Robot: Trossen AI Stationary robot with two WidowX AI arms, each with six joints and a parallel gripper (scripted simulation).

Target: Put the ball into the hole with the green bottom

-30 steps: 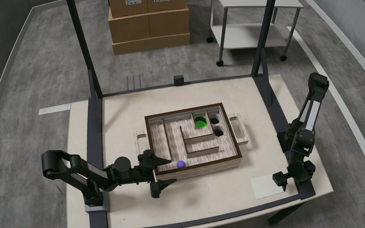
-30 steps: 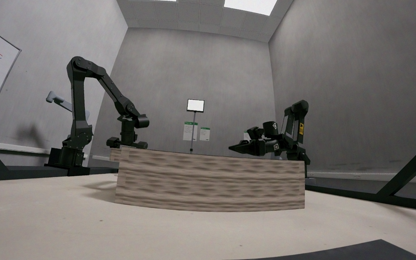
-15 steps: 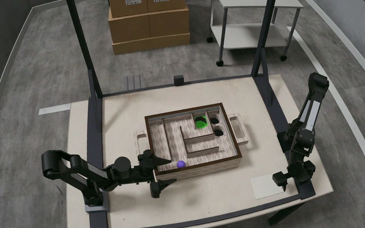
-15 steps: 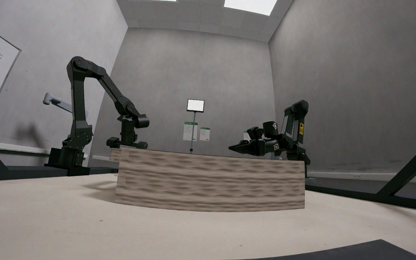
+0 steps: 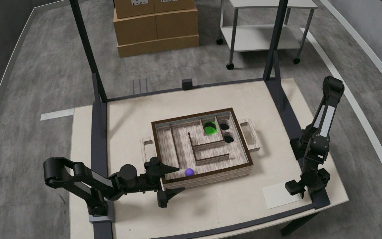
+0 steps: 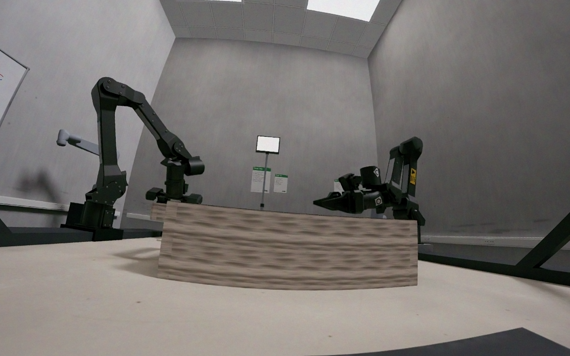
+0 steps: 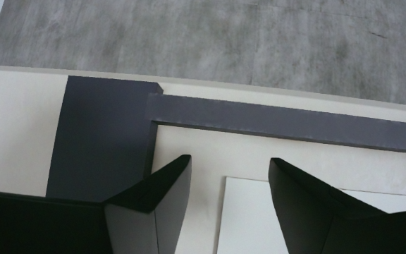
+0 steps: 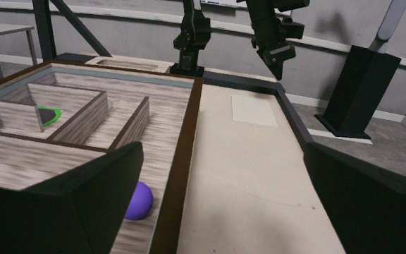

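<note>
Now: the white paper sheet 100 mm below my left hand, 70 mm to the right of it and 50 mm behind it. The rest, counted from my left hand: wooden maze board 350 mm behind, 320 mm to the right, 50 mm below.
</note>
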